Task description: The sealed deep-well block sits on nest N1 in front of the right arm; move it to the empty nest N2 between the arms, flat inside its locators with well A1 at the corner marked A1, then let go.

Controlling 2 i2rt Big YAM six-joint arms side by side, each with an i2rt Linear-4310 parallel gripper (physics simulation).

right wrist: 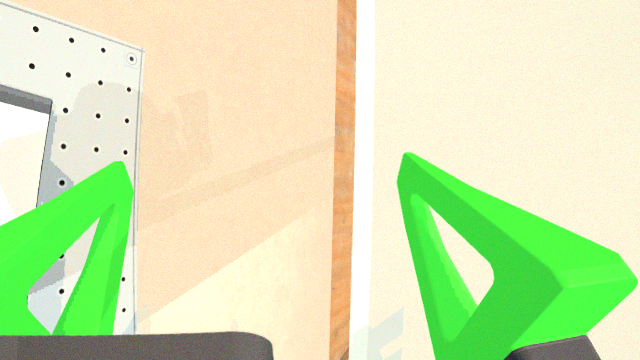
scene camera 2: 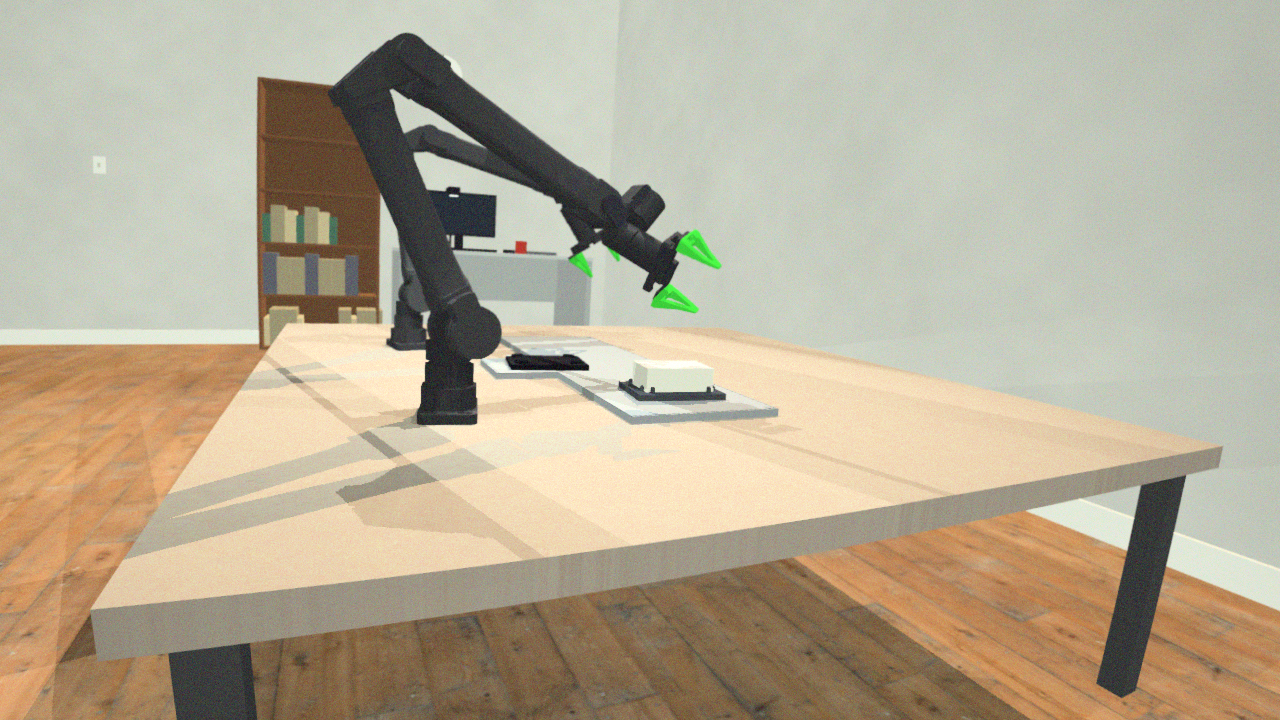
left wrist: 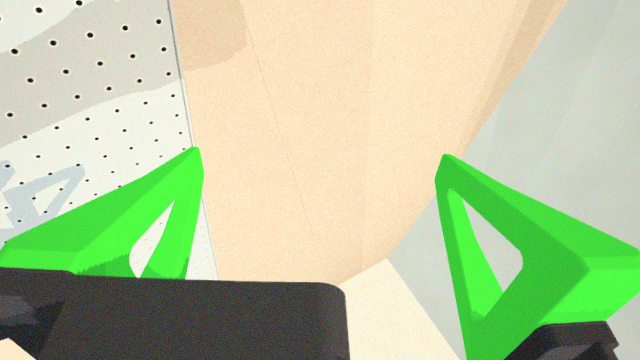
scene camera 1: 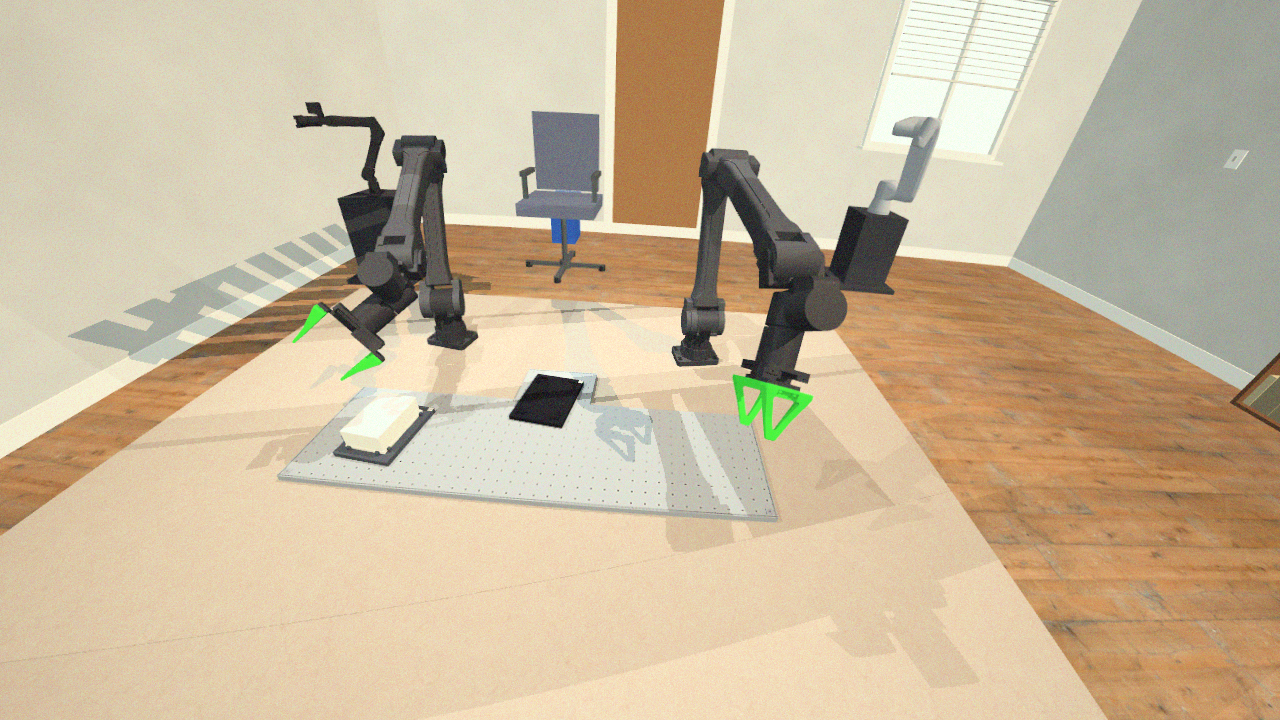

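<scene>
The cream sealed block (scene camera 1: 380,426) (scene camera 2: 673,376) sits on dark nest N1 (scene camera 1: 361,456) (scene camera 2: 673,394); part of it (right wrist: 17,165) shows at the left edge of the right wrist view. Black nest N2 (scene camera 1: 547,401) (scene camera 2: 546,361) is bare, between the arms. My right gripper (scene camera 1: 318,360) (scene camera 2: 707,288) (right wrist: 266,170) is open and empty, tilted, above and to the left of the block in scene camera 1. My left gripper (scene camera 1: 759,429) (scene camera 2: 603,266) (left wrist: 322,162) is open and empty, raised near the board's right end in scene camera 1. The A1 marks are too small to read.
A perforated light board (scene camera 1: 572,479) (left wrist: 100,50) (right wrist: 100,65) lies on the wooden table (scene camera 1: 501,608) (scene camera 2: 805,474) under N1. N2 rests on a light plate adjoining its back edge. An office chair (scene camera 1: 565,152) stands beyond the table.
</scene>
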